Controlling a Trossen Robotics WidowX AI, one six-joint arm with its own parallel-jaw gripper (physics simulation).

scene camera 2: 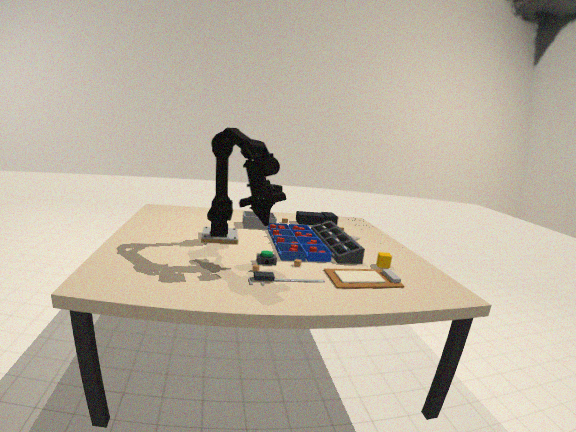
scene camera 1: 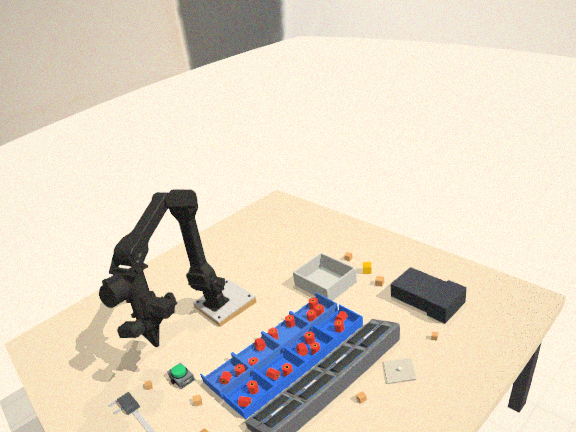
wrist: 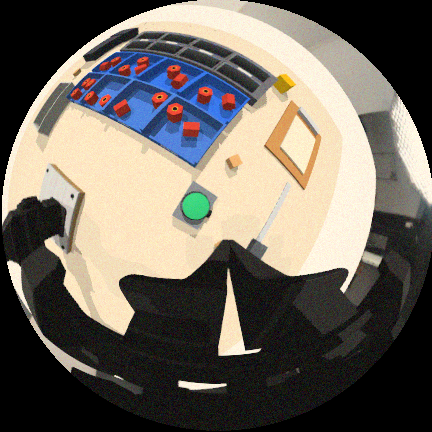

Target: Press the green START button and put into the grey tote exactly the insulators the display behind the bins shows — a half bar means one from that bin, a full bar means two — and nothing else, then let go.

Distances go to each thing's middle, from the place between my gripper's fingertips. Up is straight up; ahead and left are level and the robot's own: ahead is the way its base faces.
Right now the display (wrist: 272,79) is 34 cm ahead of my hand, 25 cm to the left of it and 11 cm below it. The rest, counted from my hand: black box (scene camera 1: 440,299) (65 cm to the left, 40 cm ahead, 11 cm below); grey tote (scene camera 1: 323,274) (56 cm to the left, 11 cm below, 8 cm ahead).
